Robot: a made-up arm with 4 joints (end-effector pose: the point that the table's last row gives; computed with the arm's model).
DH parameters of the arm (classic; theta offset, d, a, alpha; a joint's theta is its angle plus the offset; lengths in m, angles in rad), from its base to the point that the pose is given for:
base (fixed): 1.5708 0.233 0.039 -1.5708
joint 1: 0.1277 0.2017 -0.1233 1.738
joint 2: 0 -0.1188 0.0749 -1.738
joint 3: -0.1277 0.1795 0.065 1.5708
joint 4: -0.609 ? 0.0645 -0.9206
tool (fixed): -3.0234 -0.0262 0 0
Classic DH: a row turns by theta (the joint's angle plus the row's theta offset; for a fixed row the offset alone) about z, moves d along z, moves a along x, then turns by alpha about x.
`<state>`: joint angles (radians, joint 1 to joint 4).
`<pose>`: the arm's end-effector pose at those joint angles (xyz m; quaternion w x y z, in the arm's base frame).
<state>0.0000 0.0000 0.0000 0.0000</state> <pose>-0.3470 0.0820 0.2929 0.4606 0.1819 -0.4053 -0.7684</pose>
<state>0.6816 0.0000 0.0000 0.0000</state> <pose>-0.3470 0.1102 0.2524 0.4949 0.0174 -0.6388 -0.5888</pose>
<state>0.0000 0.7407 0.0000 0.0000</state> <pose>-0.4125 -0.0608 0.3224 0.7089 0.3058 -0.2462 -0.5860</pose>
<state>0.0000 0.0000 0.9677 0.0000</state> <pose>-0.3470 0.1761 0.1321 0.4923 -0.0533 -0.7162 -0.4917</pose>
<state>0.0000 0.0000 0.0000 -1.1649</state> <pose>-0.3420 0.0076 0.2929 0.0380 0.0711 0.4385 0.8951</pose>
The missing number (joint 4, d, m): 0.1858
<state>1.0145 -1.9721 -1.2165 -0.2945</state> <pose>-0.2165 0.0390 0.2015 0.3488 -0.5708 0.6078 0.4279</pose>
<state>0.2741 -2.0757 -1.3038 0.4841</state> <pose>-0.1840 0.0989 0.2074 0.2749 -0.4671 0.6667 0.5116</pose>
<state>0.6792 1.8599 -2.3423 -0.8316</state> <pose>-0.1463 -0.2747 0.2003 0.3351 -0.6650 0.4249 -0.5147</pose>
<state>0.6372 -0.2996 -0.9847 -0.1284</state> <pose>-0.3456 -0.0095 0.3449 0.2600 0.2706 -0.3526 -0.8572</pose>
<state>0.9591 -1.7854 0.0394 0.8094</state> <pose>0.0301 0.0466 0.2021 0.0265 -0.1098 -0.8823 -0.4568</pose>
